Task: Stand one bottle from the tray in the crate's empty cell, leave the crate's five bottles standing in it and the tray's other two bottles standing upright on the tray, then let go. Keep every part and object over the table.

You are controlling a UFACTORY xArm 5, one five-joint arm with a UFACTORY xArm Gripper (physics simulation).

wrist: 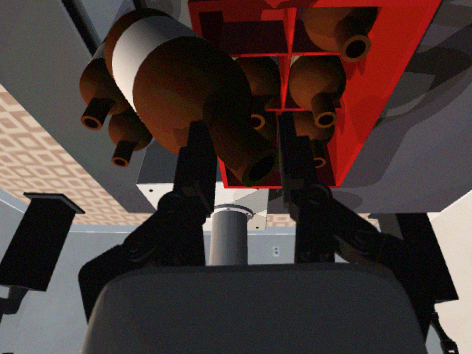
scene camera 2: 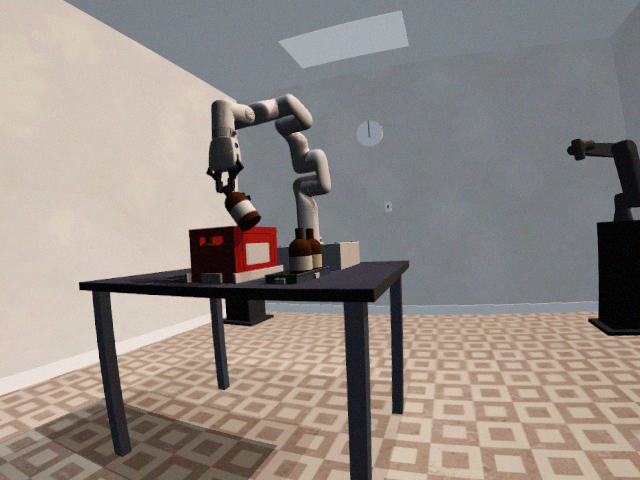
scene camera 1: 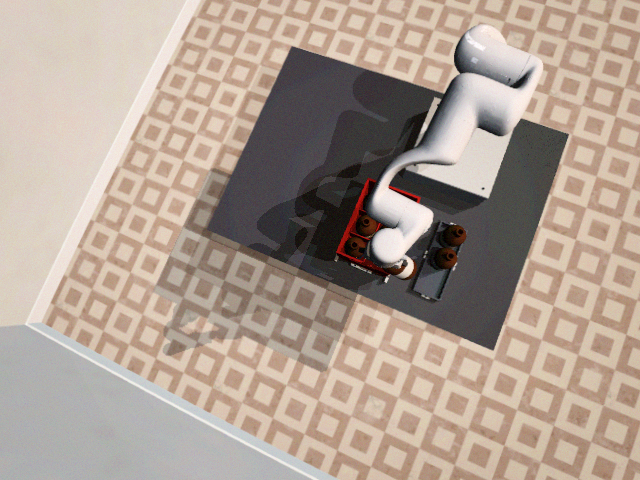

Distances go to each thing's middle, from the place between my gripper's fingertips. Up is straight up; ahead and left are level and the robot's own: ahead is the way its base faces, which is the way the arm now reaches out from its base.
My hand is 10 mm past the brown bottle (scene camera 2: 241,210), 50 mm to the right of it and 50 mm above it.
